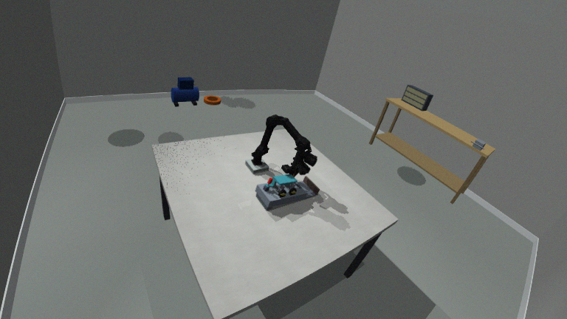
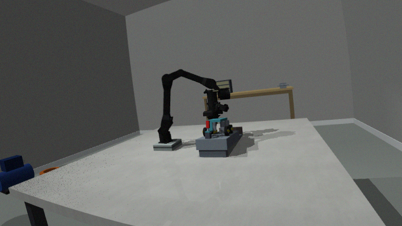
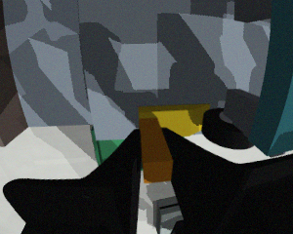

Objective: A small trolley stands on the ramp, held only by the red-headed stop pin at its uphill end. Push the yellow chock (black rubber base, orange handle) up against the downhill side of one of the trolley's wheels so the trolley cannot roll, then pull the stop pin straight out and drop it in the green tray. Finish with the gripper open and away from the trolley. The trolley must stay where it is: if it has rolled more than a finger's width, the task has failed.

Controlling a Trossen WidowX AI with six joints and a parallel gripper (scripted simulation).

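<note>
Now: the yellow chock 2 cm to the right of my gripper tip and 1 cm below it. Round my gripper tip: grey ramp: 7 cm ahead, 9 cm to the right, 4 cm below; green tray: 6 cm behind, 1 cm to the right, 10 cm below; teal trolley: 7 cm ahead, 10 cm to the right, 2 cm above.
</note>
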